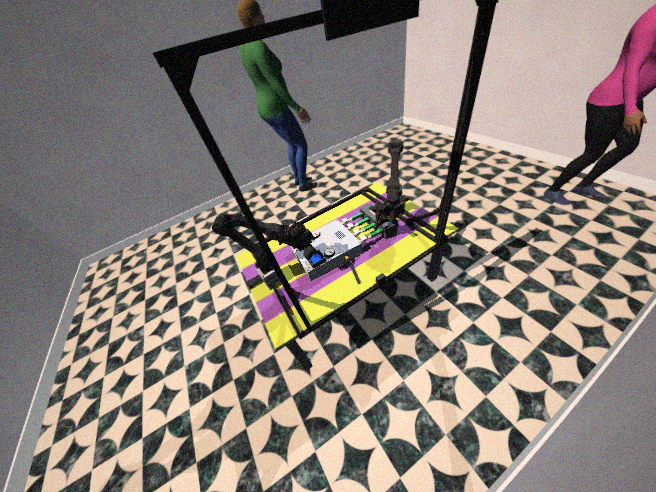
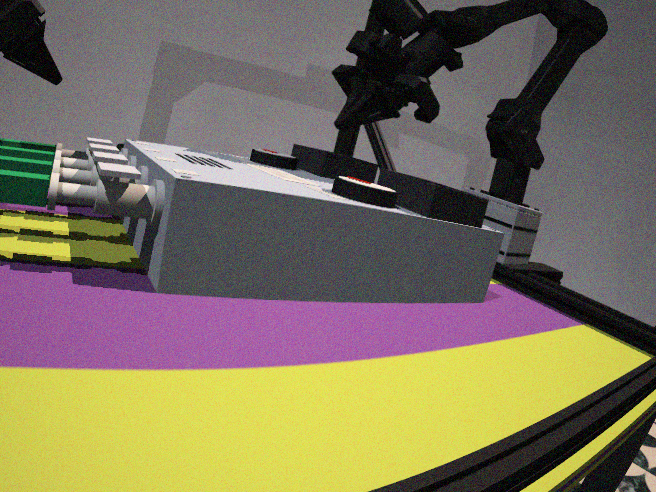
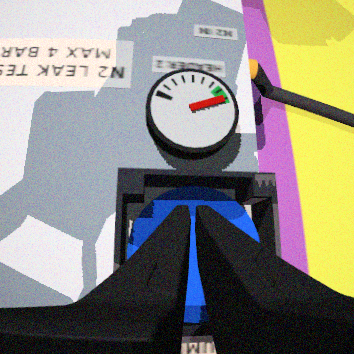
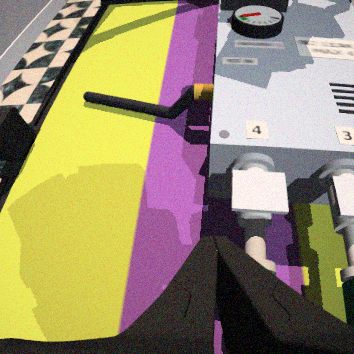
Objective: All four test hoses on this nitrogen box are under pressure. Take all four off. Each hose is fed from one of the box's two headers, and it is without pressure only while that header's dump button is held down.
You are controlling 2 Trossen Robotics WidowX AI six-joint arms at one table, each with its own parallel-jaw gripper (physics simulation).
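Places are measured from the left arm's base along level axes (x ahead, y left, z up), in metres.
Pixels of known places: left gripper, fingertip midpoint: [image 1: 315, 250] [image 2: 337, 127] [image 3: 190, 216]; right gripper, fingertip midpoint: [image 1: 374, 228] [image 2: 59, 82] [image 4: 211, 246]; left arm's base at its link origin: [image 1: 266, 268] [image 2: 505, 200].
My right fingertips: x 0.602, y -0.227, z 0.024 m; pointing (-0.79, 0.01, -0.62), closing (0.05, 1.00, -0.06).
For each thing: its top centre in the pictures, then the offset to it from my right fingertips. "*": a spot on its surface instead.
- blue DUMP 2 button at its top centre: [image 3: 195, 251] [image 1: 316, 258] 0.359 m back, 0.095 m left, 0.039 m down
- HEADER 2 gauge at a spot on its surface: [image 3: 175, 120] * 0.282 m back, 0.094 m left, 0.041 m down
- hose 4's white coupling at its top centre: [image 4: 259, 189] [image 2: 99, 140] 0.058 m back, 0.039 m left, 0.058 m down
- Coupling 3 at a spot on its surface: [image 4: 345, 195] * 0.048 m back, 0.097 m left, 0.058 m down
- black lever at a spot on its surface: [image 3: 310, 105] [image 4: 137, 100] * 0.238 m back, 0.066 m right, 0.123 m down
- HEADER 1 gauge at its top centre: [image 3: 192, 107] [image 2: 275, 153] [image 4: 257, 14] 0.274 m back, 0.082 m left, 0.041 m down
The nitrogen box [image 1: 333, 266] [image 2: 328, 248] [image 4: 300, 120] stands on the striped table. My left gripper [image 3: 190, 216] [image 2: 340, 124] is shut and empty, its tips over the blue DUMP 2 button [image 3: 240, 216] [image 1: 316, 258] inside its dark guard; contact is unclear. The HEADER 2 gauge [image 3: 175, 120] [image 4: 257, 22] has its red needle at the green mark. My right gripper [image 4: 211, 246] [image 2: 57, 82] is shut and empty, with its tips beside hose 4's white coupling [image 4: 259, 191]. Green hoses [image 2: 23, 185] lead from the box's couplings. Coupling 3 [image 4: 345, 195] shows partly; hose 4's green part is hidden by the fingers.
A black lever [image 4: 130, 106] [image 3: 310, 105] with an orange joint sticks out from the box's side. The HEADER 1 gauge [image 2: 272, 157] sits on the box top. A black frame post [image 1: 461, 127] rises at the table's edge. Two people stand beyond the table.
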